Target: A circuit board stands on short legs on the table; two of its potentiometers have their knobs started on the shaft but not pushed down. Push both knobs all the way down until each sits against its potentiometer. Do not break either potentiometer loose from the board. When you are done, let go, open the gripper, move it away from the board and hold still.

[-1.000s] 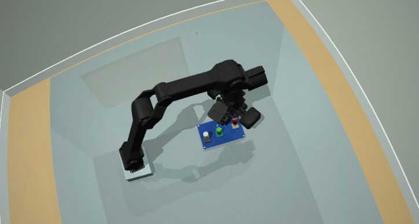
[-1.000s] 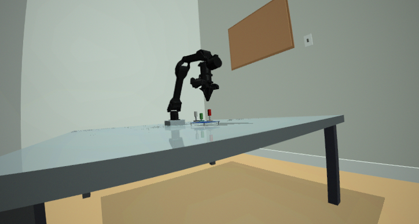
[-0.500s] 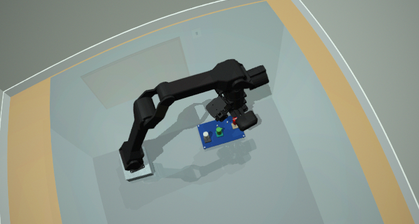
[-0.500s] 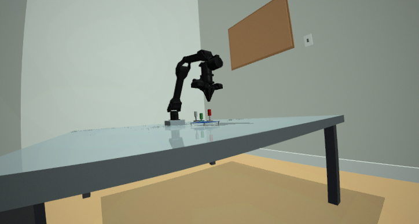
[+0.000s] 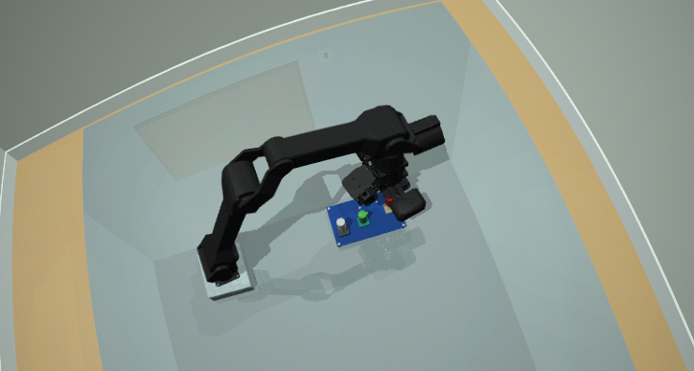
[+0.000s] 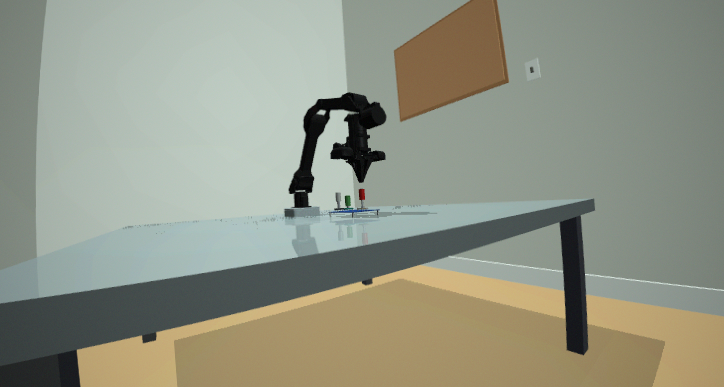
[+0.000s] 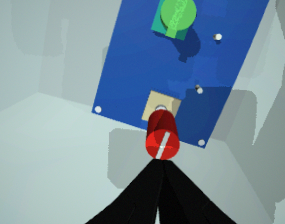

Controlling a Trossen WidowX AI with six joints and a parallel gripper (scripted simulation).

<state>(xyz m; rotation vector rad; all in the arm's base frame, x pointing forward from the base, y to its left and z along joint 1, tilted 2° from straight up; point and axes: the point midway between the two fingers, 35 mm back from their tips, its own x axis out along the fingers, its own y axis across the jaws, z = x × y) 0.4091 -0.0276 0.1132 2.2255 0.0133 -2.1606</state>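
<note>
Now: gripper tip 3 cm above the red knob. Also, from my gripper tip: green knob 7 cm behind, 5 cm below.
</note>
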